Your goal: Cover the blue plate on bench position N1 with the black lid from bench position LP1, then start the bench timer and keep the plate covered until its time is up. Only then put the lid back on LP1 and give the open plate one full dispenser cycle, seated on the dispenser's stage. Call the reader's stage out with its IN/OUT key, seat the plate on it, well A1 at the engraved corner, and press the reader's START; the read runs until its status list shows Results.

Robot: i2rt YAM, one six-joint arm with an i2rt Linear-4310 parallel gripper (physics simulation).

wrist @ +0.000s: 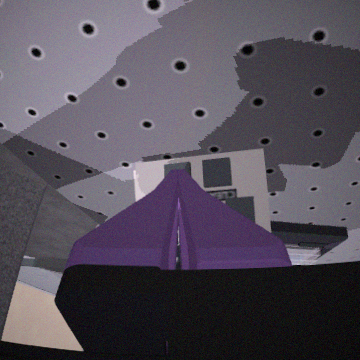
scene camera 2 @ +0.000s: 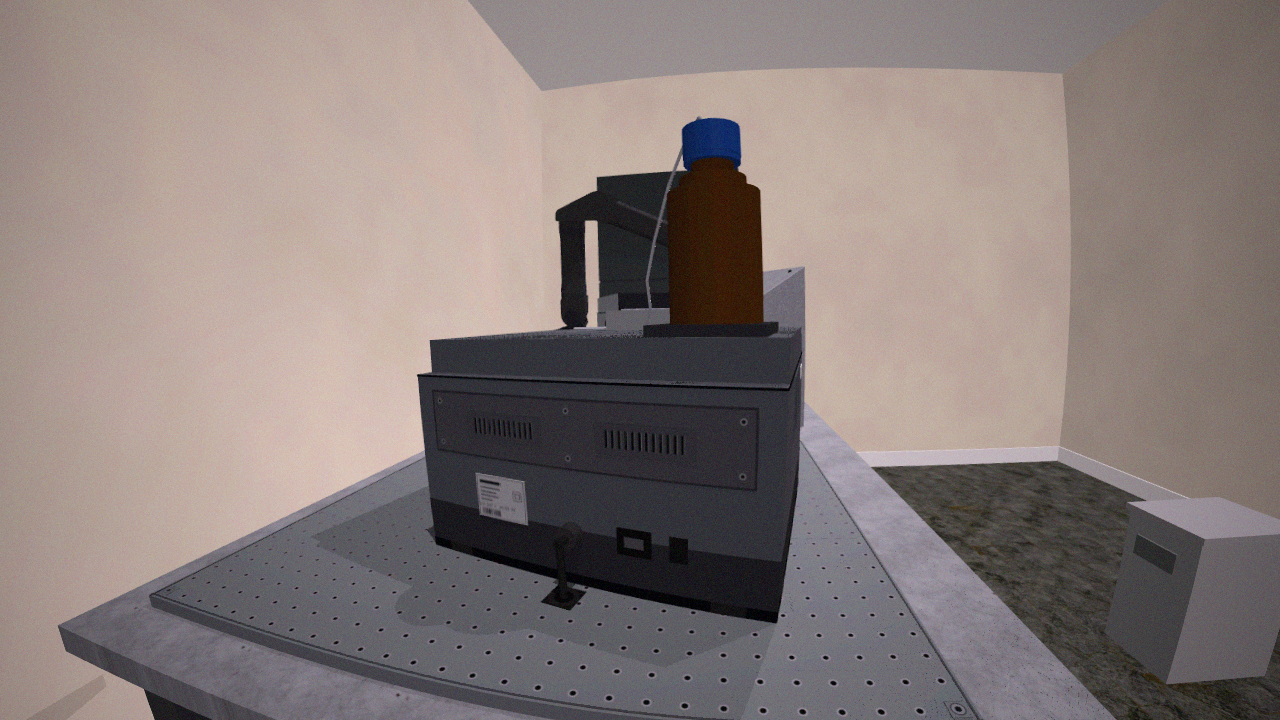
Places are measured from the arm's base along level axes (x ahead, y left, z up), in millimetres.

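Pixels of known places: gripper, fingertip midpoint: (wrist: 177,180).
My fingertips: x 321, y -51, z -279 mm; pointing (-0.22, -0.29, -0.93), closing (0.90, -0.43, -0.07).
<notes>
Ahead of a thing's pixels: the offset from my fingertips to its top centre. "spot": to the spot under its first point.
My gripper (wrist: 177,180) has purple fingers that meet at the tips; it is shut and empty. In the wrist view its tips stand over a pale box with dark square keys @(spot: 17 mm ahead, 6 mm right, 4 mm down) (wrist: 217,172), which looks like the bench timer; the fingers hide part of its keys and its display cannot be read. In the scene view my dark arm (scene camera 2: 573,268) reaches down behind a large grey instrument, and its fingers are hidden there. The blue plate and the black lid cannot be made out in either view.
The large grey instrument @(spot: 115 mm back, 742 mm left, 193 mm up) (scene camera 2: 608,358) carries an amber bottle @(spot: 207 mm back, 751 mm left, 281 mm up) (scene camera 2: 715,250) with a blue cap @(211 mm back, 708 mm left, 401 mm up) (scene camera 2: 711,143). A dark flat-topped object @(16 mm back, 138 mm right, 6 mm down) (wrist: 310,232) is right of the keyed box. A grey wall-like surface (wrist: 17,200) rises at the left of the wrist view.
</notes>
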